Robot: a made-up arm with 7 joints. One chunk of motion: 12 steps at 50 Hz.
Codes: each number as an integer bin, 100 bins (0 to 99) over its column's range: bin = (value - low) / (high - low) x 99, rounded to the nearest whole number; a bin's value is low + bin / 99 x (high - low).
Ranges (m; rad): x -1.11..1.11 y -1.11..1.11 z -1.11..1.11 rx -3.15..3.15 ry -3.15..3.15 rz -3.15..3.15
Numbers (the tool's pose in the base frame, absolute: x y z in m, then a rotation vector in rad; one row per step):
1: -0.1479 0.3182 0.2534 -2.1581 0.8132 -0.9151
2: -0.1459 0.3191 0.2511 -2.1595 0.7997 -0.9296
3: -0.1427 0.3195 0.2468 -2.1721 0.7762 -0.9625
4: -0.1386 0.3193 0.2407 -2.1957 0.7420 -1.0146
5: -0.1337 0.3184 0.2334 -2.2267 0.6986 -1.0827
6: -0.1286 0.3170 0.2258 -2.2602 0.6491 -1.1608
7: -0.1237 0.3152 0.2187 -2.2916 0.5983 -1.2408
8: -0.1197 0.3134 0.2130 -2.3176 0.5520 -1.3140
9: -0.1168 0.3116 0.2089 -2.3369 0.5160 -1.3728
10: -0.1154 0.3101 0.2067 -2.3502 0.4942 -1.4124
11: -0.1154 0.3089 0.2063 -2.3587 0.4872 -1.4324
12: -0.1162 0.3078 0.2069 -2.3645 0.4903 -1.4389
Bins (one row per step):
1: 43 64 61 16 62 35
2: 43 64 61 16 62 35
3: 43 64 61 15 62 34
4: 43 64 60 15 61 34
5: 44 64 60 15 60 32
6: 44 64 60 14 60 31
7: 44 64 59 13 59 30
8: 44 63 59 13 58 29
9: 44 63 59 13 58 28
10: 44 63 59 13 57 27
11: 44 63 59 12 57 27
12: 44 63 59 12 57 27

